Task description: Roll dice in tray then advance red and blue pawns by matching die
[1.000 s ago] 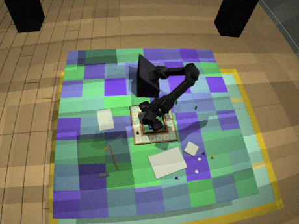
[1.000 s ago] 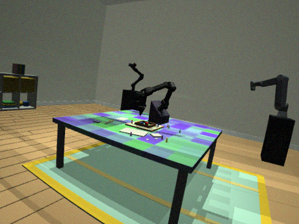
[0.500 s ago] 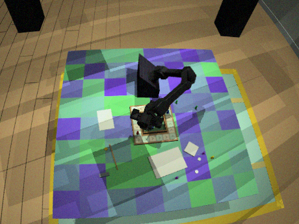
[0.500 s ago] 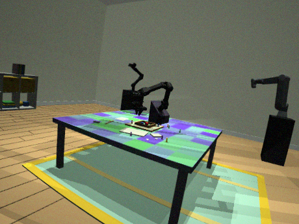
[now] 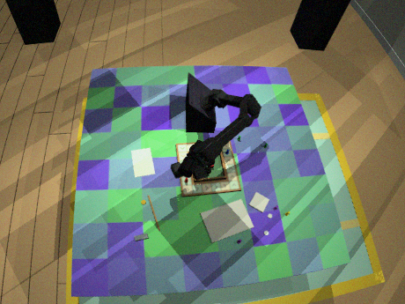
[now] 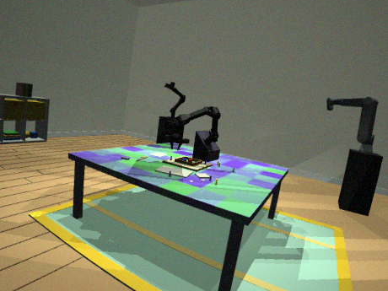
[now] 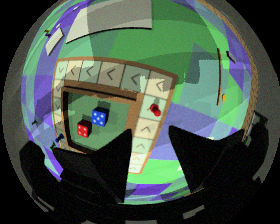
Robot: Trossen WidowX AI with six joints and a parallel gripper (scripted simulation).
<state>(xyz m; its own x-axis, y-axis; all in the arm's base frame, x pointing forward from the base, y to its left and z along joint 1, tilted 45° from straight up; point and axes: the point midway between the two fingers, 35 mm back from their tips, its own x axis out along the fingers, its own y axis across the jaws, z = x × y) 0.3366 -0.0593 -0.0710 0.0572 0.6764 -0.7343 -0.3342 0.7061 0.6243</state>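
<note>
My gripper tip is now 6 cm above the red pawn, 2 cm to the left of it and 1 cm short of it. Also, from my gripper tip: green tray (9 cm to the left, 8 cm below, 7 cm behind); thin stick (18 cm to the right, 15 cm ahead, 9 cm below); white card (22 cm to the right, 11 cm behind, 9 cm below).
</note>
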